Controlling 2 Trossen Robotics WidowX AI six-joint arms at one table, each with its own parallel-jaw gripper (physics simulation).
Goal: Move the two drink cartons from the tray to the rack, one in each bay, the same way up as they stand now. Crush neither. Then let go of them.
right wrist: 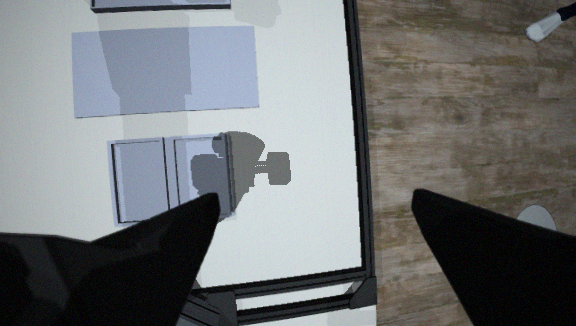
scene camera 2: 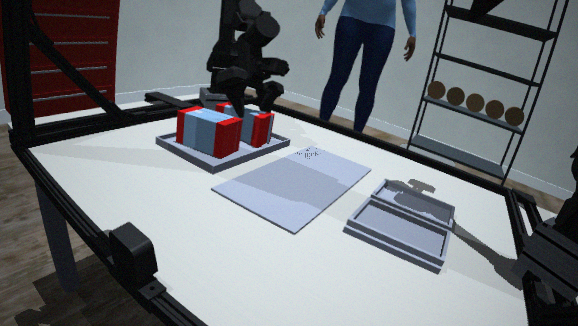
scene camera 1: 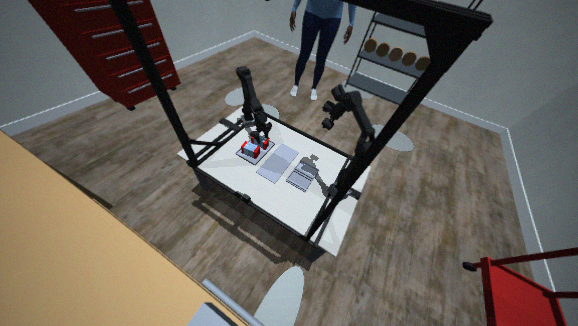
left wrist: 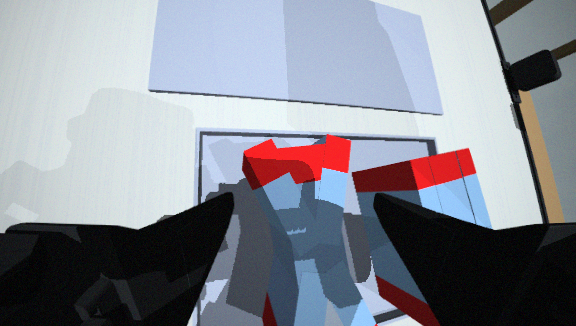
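Pixels of known places: left gripper, fingertip midpoint: (scene camera 2: 254, 120) (scene camera 1: 263, 141) (left wrist: 304, 199); right gripper, fingertip midpoint: (right wrist: 314, 200) (scene camera 2: 471, 20); left arm's base, origin of the base link: (scene camera 2: 218, 91) (scene camera 1: 248, 117); right arm's base, origin of the base link: (scene camera 2: 576, 235).
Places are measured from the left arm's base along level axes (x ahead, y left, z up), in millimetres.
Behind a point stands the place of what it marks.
Two light-blue cartons with red ends stand on the grey tray (scene camera 2: 185, 156) @[x 370, y -148, z -49 mm] (right wrist: 160, 6) @[x 367, y -1, z -43 mm]. The nearer carton (scene camera 1: 250, 149) @[x 341, y -105, z 19 mm] (scene camera 2: 202, 132) @[x 344, y -113, z -10 mm] (left wrist: 442, 175) @[x 347, y -61, z 18 mm] is beside the left gripper. The farther carton (scene camera 2: 261, 132) @[x 325, y 20, z -15 mm] (left wrist: 310, 225) @[x 273, y 12, z 18 mm] lies between the wide-open fingers of my left gripper (scene camera 2: 253, 111) @[x 286, y 16, z 1 mm] (left wrist: 304, 199) @[x 286, y 16, z 1 mm], which has not closed on it; in scene camera 2 the near finger hides part of it. The rack (scene camera 1: 304, 173) @[x 637, y 183, z -36 mm] (scene camera 2: 392, 246) @[x 696, y 82, z -45 mm] (right wrist: 168, 175) @[x 634, y 165, z -46 mm] has two empty bays. My right gripper (scene camera 1: 327, 115) @[x 542, y 319, z 314 mm] (right wrist: 314, 200) @[x 542, y 319, z 314 mm] is open and empty, raised above the table's far edge.
A flat grey-blue plate (scene camera 1: 277, 164) (scene camera 2: 280, 185) (left wrist: 225, 50) (right wrist: 150, 70) lies between tray and rack. A dark frame surrounds the table, with a black box (scene camera 2: 132, 255) @[x 688, y -249, z -6 mm] on the near edge. A person (scene camera 1: 317, 45) (scene camera 2: 360, 55) stands behind the table. An arm's shadow falls across the rack.
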